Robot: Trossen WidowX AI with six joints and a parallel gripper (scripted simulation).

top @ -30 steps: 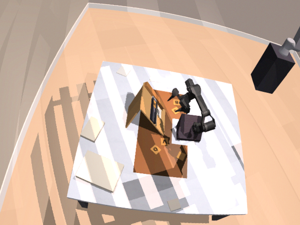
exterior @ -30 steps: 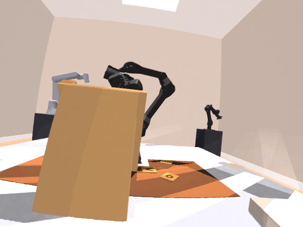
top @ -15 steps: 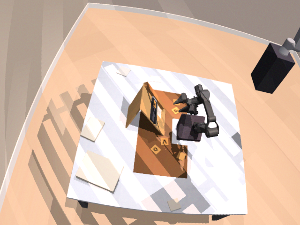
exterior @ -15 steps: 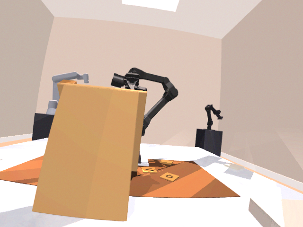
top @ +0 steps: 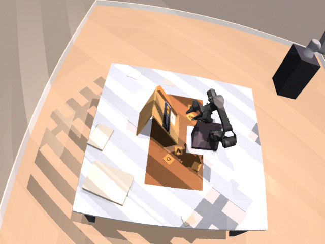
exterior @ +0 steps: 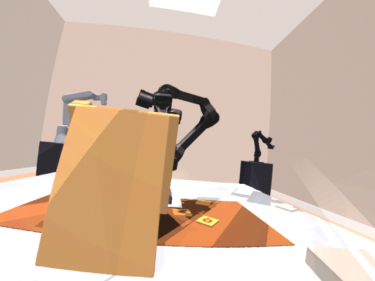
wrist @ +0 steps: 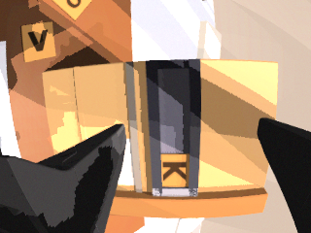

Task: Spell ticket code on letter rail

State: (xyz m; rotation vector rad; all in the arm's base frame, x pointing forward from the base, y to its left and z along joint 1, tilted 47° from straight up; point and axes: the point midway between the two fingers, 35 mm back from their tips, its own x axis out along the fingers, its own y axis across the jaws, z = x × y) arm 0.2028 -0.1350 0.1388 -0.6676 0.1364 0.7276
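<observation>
Right now my gripper tip is 7 cm short of the q tile, 17 cm to the right of it and 27 cm above it. From my gripper tip the other things lie so: k tile (12 cm ahead, 12 cm to the right, 11 cm below); then orange mat (2 cm behind, 2 cm to the right, 28 cm below); then white ticket (7 cm ahead, 11 cm to the right, 19 cm below).
</observation>
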